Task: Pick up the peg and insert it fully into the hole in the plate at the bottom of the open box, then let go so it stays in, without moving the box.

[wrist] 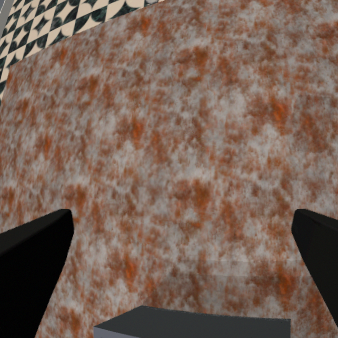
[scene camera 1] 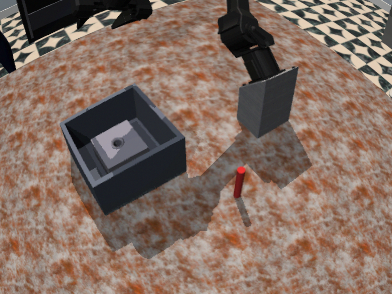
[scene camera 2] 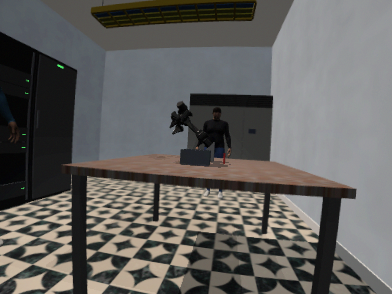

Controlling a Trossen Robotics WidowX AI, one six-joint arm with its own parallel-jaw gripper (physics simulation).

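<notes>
My gripper (wrist: 185,221). Dark grey box (scene camera 1: 166,159). Pale square plate (scene camera 1: 121,144): out of frame in the wrist view. Scene camera 2 does not show the pale square plate, hidden by the dark grey box.
</notes>
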